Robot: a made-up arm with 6 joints.
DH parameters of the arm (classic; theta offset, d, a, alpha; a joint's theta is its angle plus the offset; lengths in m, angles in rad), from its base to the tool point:
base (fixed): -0.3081 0 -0.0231 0
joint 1: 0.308 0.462 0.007 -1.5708
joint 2: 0.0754 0 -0.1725 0
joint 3: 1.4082 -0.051 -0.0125 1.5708
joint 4: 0 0.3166 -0.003 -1.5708
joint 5: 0 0.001 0.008 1.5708
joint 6: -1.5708 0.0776 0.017 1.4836
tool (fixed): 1.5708 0.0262 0 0
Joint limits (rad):
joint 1: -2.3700..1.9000
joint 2: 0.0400..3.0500
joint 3: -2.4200..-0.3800
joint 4: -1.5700..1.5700
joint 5: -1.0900..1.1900
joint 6: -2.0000..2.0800
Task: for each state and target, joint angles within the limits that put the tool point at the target. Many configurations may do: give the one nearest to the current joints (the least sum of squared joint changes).
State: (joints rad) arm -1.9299 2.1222 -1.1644 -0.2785 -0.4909 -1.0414
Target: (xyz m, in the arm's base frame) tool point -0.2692 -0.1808 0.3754
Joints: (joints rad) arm -2.3700 1.6839 -0.6057 -0.0286 -0.7354 -0.9117
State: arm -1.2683 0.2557 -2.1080 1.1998 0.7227 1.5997
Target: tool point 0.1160 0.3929 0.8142
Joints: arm -1.9863 0.2007 -2.4200 1.2786 0.0886 1.6026
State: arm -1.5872 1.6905 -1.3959 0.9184 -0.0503 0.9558
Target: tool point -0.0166 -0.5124 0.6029
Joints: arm -1.4103 2.1880 -2.1319 0.8501 -0.1550 0.9425
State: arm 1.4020 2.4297 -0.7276 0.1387 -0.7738 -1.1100
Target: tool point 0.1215 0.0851 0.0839
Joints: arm 0.8629 3.0500 -1.1224 0.3548 -0.5517 -1.0484
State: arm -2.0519 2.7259 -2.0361 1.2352 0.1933 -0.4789
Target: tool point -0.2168 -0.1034 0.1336
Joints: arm -2.3394 2.6615 -1.0983 1.2654 0.1750 -0.3946
